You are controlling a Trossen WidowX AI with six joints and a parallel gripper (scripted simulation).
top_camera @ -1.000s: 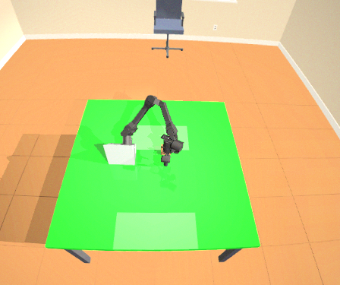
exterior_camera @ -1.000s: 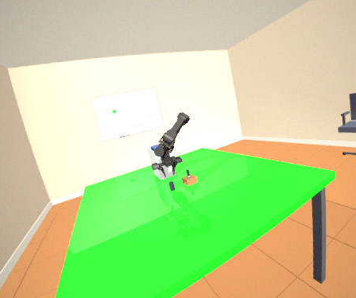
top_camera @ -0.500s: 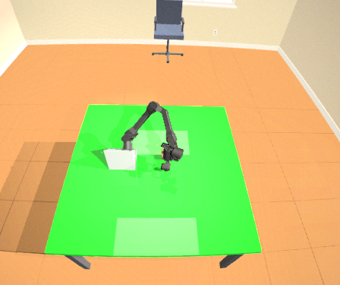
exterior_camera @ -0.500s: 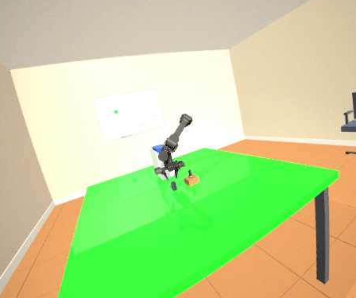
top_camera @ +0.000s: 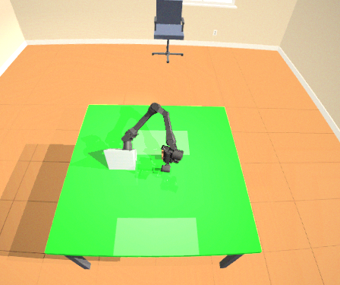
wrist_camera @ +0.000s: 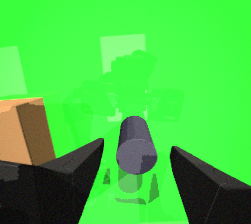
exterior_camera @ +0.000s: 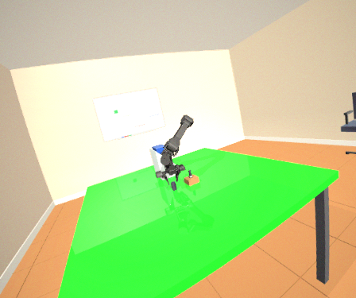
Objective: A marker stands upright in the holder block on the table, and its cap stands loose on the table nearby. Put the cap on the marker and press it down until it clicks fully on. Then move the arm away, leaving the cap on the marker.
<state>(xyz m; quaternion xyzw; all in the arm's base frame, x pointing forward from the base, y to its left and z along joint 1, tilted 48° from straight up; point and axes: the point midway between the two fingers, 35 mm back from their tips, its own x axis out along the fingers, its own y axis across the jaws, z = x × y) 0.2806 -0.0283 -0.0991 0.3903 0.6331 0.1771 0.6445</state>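
My gripper tip is now 2 cm above the dark cylindrical cap. From my gripper tip the other things lie so: holder block (1 cm ahead, 13 cm to the left, 3 cm below).
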